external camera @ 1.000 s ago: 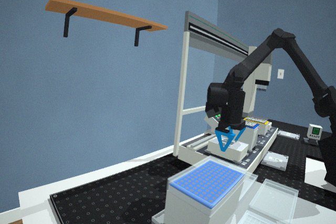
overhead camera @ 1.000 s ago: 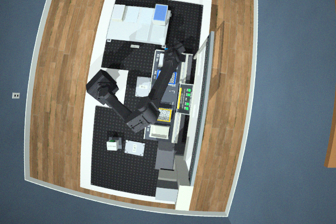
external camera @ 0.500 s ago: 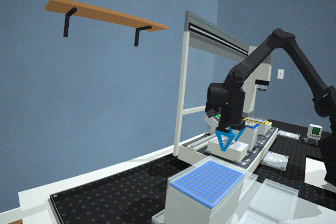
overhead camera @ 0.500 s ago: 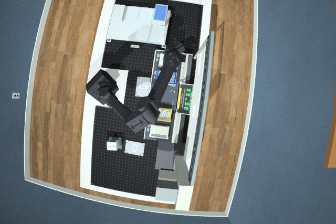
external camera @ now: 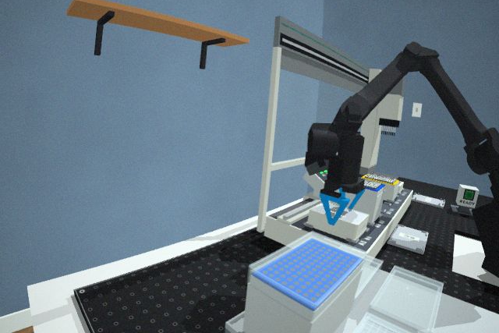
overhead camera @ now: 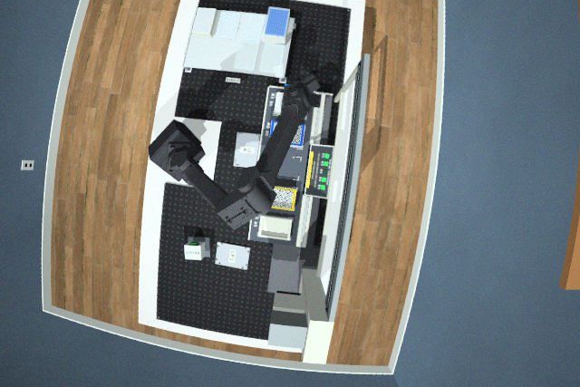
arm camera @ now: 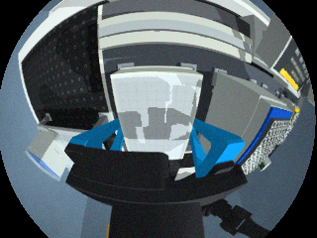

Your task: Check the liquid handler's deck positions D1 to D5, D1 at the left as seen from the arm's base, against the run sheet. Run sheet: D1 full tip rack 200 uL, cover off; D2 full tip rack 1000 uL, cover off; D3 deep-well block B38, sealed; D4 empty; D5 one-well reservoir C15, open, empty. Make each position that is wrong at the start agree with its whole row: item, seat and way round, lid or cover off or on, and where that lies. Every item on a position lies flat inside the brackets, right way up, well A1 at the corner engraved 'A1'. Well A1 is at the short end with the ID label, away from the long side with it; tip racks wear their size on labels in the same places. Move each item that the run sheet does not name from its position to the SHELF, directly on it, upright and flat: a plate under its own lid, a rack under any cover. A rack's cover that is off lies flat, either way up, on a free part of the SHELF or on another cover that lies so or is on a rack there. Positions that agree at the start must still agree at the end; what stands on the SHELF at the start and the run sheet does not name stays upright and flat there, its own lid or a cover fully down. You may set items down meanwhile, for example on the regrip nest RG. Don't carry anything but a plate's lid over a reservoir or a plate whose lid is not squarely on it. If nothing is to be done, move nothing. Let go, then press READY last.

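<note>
My gripper is now 30 mm past the blue-rimmed tip rack, 130 mm to the left of it and 40 mm below it. The rest, counted from my hand: regrip nest 190 mm behind, 170 mm to the right, 80 mm below; then frame post 190 mm ahead, 30 mm to the left, 150 mm above; then white deep-well block 10 mm below.
</note>
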